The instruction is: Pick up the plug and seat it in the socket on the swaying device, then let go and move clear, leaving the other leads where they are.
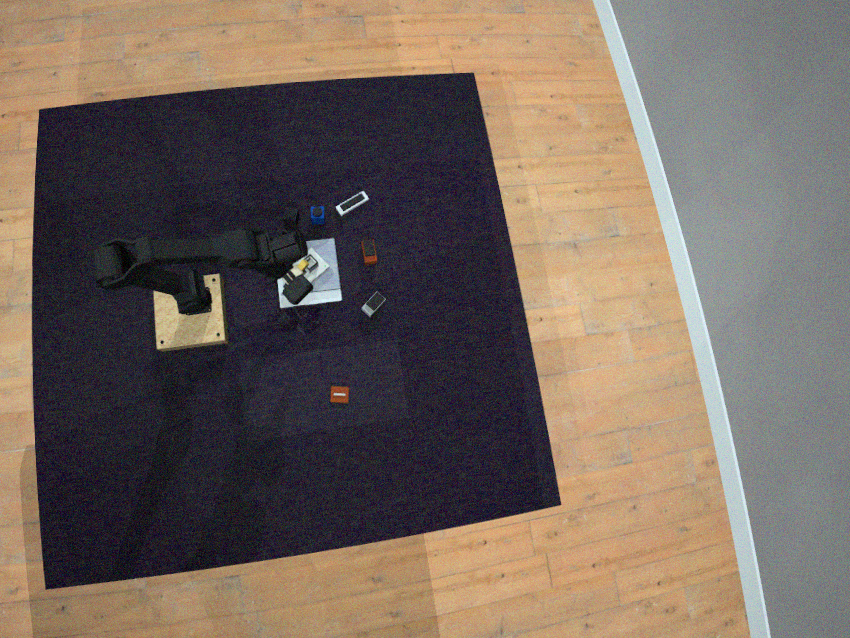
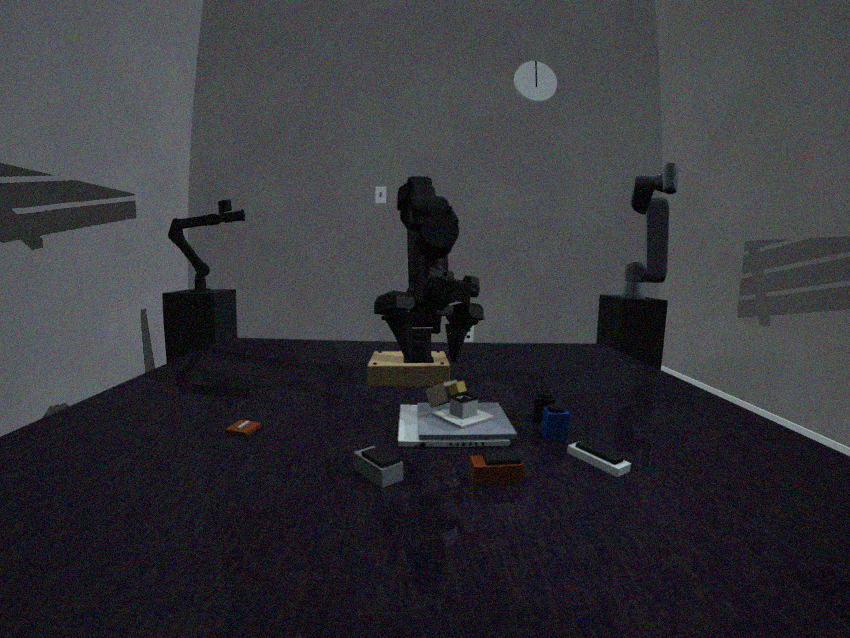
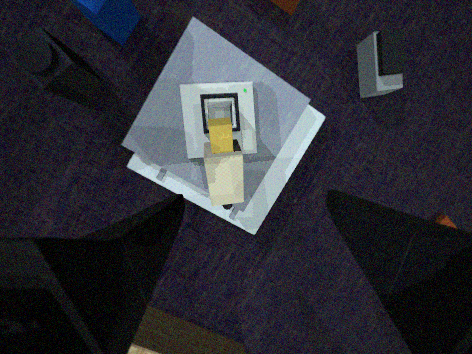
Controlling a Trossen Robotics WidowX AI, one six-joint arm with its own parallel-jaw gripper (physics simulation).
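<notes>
The plug (image 1: 302, 265) (image 2: 437, 394) (image 3: 225, 177), a beige block with a yellow tip, lies tilted on the device. Its yellow end is at the near edge of the black-rimmed socket (image 3: 236, 112), and its beige body slopes away beyond the housing. Whether the tip enters the opening is unclear. The device (image 1: 329, 285) (image 2: 480, 431) (image 3: 165, 100) is a grey-white plate on a white base, with a raised white socket housing (image 3: 193, 142) and a small green light. My gripper (image 2: 432, 358) (image 3: 254, 198) is wide open and empty, above the plug and set back towards the arm's base.
Around the device stand a blue block (image 1: 317, 214) (image 2: 554, 423) (image 3: 117, 25), a black block (image 2: 542, 405), an orange block (image 1: 369, 252) (image 2: 495, 471), a grey block (image 1: 374, 303) (image 2: 378, 466) (image 3: 367, 70) and a white strip (image 1: 352, 202) (image 2: 598, 458). A flat orange piece (image 1: 339, 401) (image 2: 243, 427) lies apart.
</notes>
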